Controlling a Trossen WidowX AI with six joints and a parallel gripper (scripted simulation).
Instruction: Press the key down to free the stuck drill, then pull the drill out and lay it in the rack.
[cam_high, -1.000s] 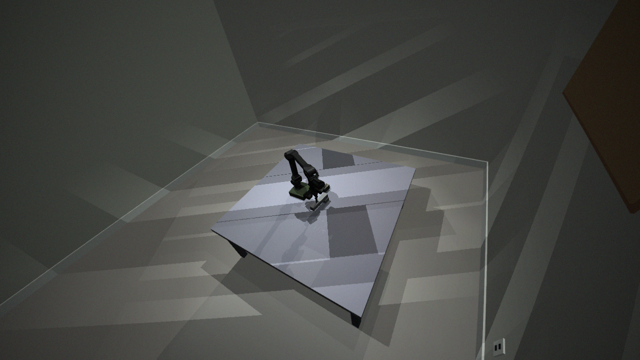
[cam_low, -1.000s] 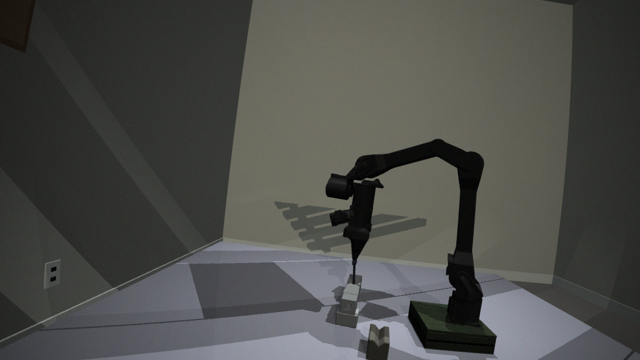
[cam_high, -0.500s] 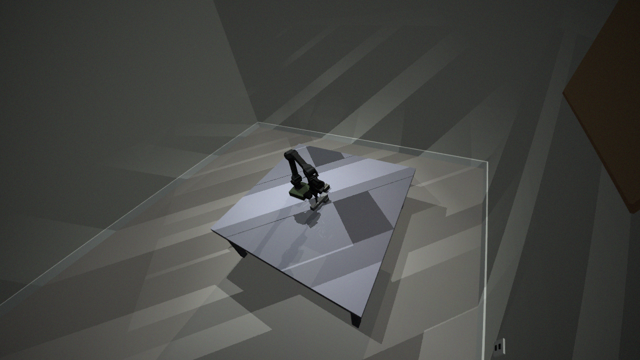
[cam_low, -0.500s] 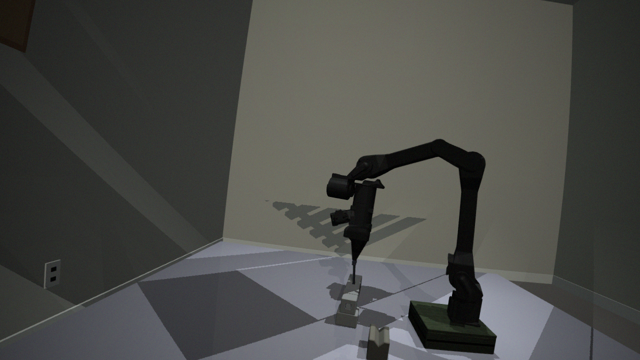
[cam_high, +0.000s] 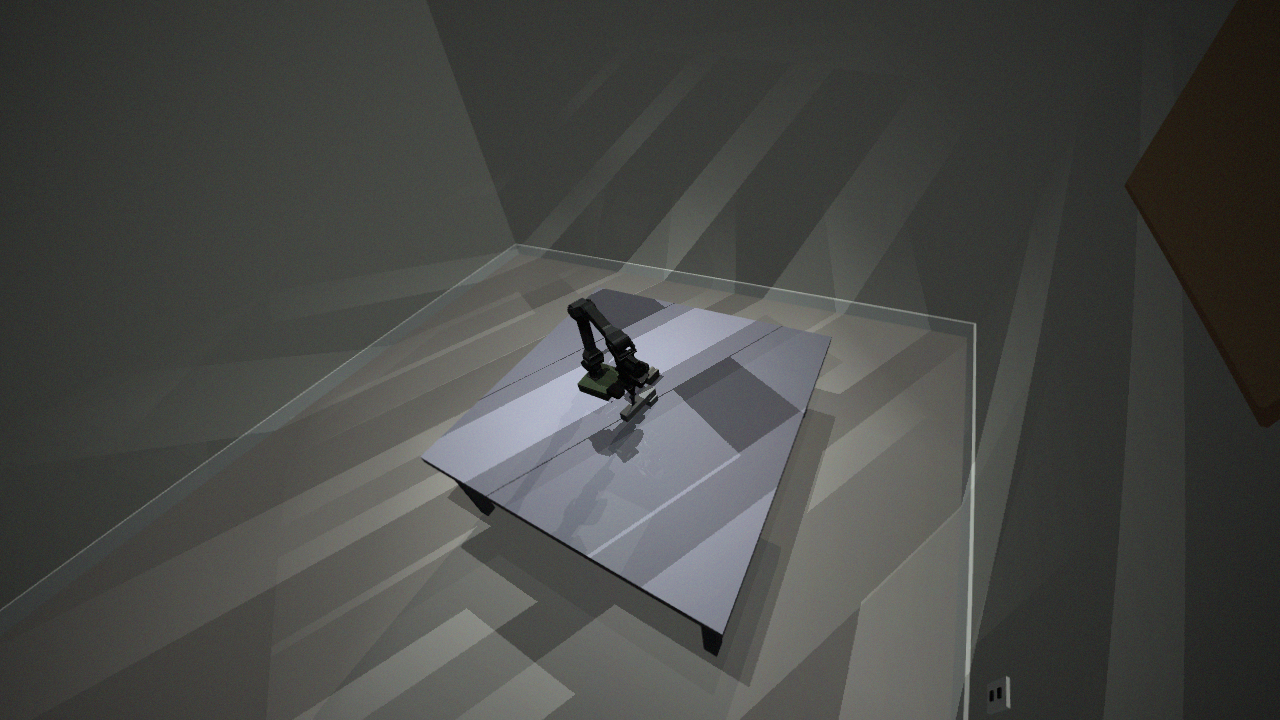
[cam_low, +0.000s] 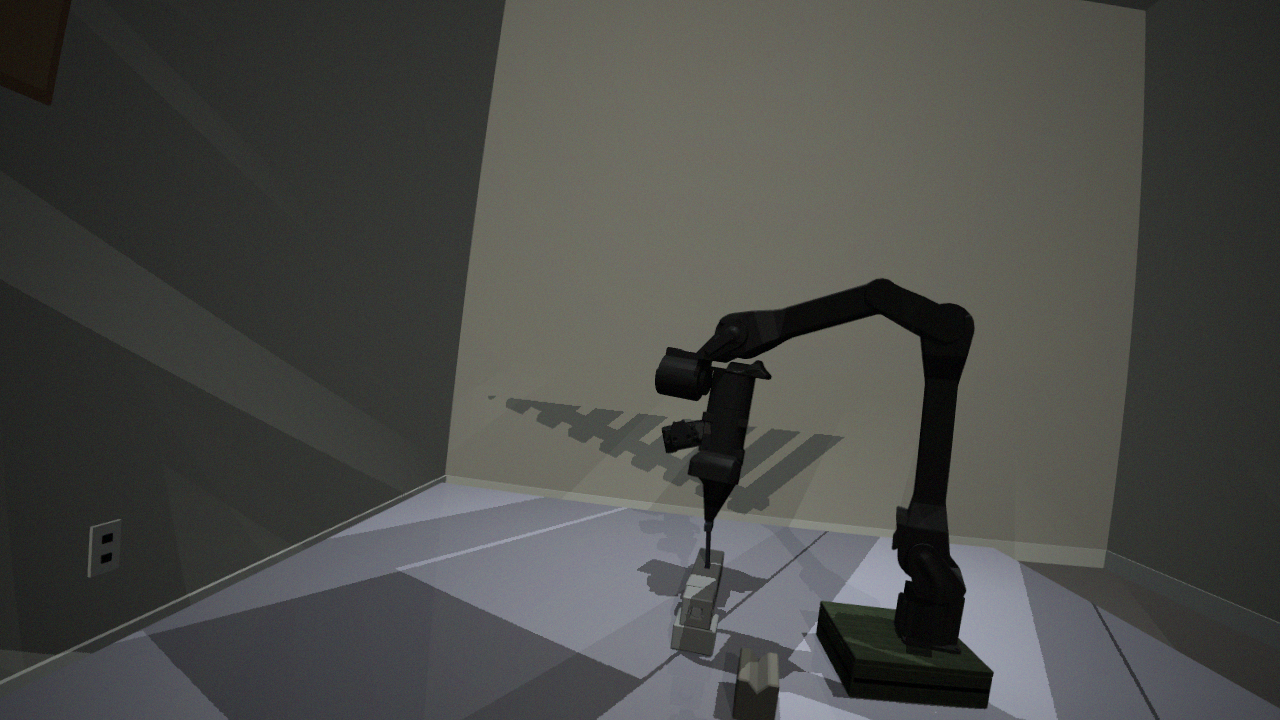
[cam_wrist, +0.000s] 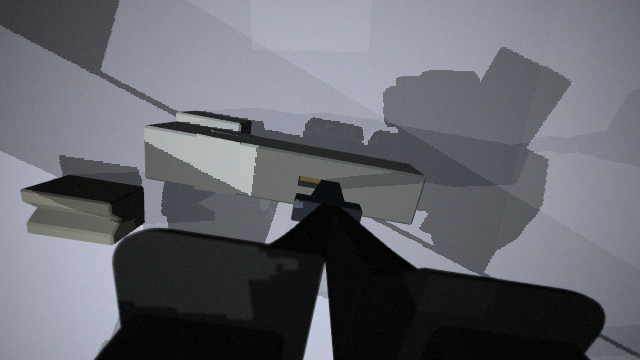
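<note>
My gripper tip is 30 mm above the thin dark drill. Round my gripper tip: white cylindrical drill: 80 mm below, 50 mm to the left, 10 mm behind; pale block-shaped housing: 90 mm below, 30 mm to the left, 10 mm behind; rack: 190 mm to the left, 110 mm below, 90 mm behind.
</note>
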